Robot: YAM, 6 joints.
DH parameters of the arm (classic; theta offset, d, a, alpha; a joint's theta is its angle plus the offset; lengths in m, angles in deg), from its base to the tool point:
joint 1: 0 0.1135 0.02 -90
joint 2: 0 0 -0.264 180
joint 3: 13.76 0 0.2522 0
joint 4: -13.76 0 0.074 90
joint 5: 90 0 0 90
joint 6: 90 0.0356 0 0
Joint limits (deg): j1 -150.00..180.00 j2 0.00..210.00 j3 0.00..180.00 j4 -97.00..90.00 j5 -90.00..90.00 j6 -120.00..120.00
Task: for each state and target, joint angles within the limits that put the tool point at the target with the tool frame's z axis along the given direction. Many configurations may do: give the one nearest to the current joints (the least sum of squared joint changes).
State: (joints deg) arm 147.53 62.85 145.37 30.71 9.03 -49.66
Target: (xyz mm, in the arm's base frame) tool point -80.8 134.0 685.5 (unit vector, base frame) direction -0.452 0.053 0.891
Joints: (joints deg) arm 116.10 82.15 123.73 32.96 -22.48 -49.66
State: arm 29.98 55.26 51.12 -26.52 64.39 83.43
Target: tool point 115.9 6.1 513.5 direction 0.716 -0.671 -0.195
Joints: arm 18.34 59.25 101.25 -64.60 59.52 83.43
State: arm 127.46 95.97 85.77 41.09 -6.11 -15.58
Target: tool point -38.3 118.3 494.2 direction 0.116 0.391 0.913
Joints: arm 112.12 49.45 53.64 66.58 14.76 -15.58
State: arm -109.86 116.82 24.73 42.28 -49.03 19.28
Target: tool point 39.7 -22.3 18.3 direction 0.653 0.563 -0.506
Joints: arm -68.78 119.31 0.11 -0.48 -54.37 19.28
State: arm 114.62 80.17 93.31 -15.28 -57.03 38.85
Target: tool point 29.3 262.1 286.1 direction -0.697 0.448 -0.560
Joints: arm 77.60 78.20 64.42 -49.02 -50.98 38.85
